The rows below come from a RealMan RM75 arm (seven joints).
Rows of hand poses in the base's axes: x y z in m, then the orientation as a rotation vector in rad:
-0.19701 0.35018 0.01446 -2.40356 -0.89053 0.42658
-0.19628 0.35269 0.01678 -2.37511 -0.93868 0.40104
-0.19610 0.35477 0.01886 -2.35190 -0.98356 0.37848
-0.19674 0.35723 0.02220 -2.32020 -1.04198 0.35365
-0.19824 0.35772 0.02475 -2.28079 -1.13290 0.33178
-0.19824 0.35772 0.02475 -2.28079 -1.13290 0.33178
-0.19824 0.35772 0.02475 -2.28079 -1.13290 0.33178
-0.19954 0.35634 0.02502 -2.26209 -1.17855 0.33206
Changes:
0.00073 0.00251 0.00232 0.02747 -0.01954 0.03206
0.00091 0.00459 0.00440 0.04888 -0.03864 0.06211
0.00027 0.00705 0.00774 0.07526 -0.06072 0.10283
-0.00123 0.00754 0.01029 0.09921 -0.08903 0.16896
-0.00123 0.00754 0.01029 0.09921 -0.08903 0.16896
-0.00123 0.00754 0.01029 0.09921 -0.08903 0.16896
-0.00253 0.00616 0.01056 0.10530 -0.09686 0.20454

